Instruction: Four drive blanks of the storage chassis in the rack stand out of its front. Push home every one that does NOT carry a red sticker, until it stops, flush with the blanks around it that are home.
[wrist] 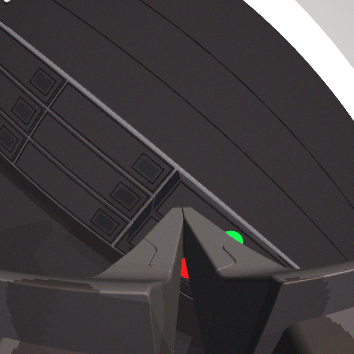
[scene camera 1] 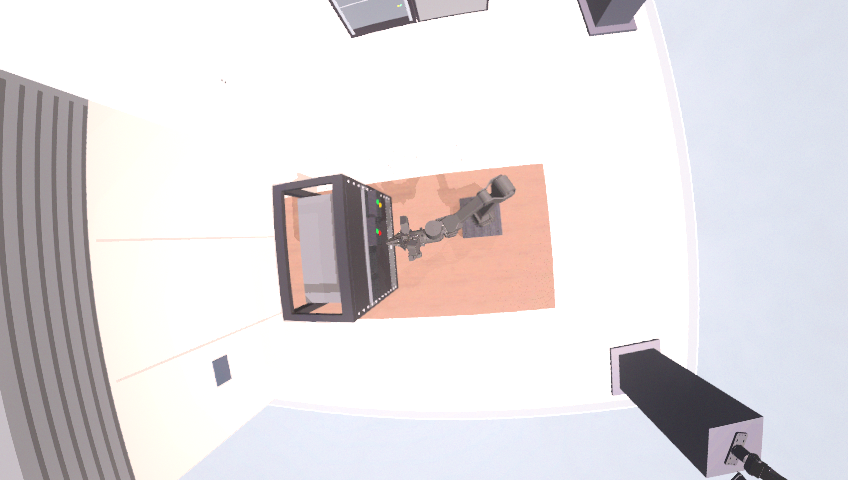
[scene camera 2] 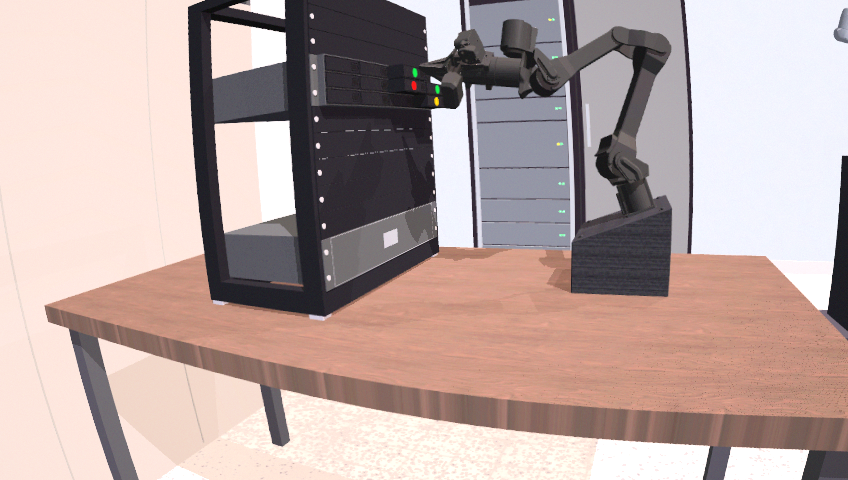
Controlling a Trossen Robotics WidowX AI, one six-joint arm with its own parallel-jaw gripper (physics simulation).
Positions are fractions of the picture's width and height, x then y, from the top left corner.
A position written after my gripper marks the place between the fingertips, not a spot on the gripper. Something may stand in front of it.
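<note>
My gripper (scene camera 2: 0.49, 0.14). Red-stickered blank (wrist: 0.42, 0.62), my gripper (wrist: 0.51, 0.61). Gripper again (scene camera 1: 0.46, 0.51).
</note>
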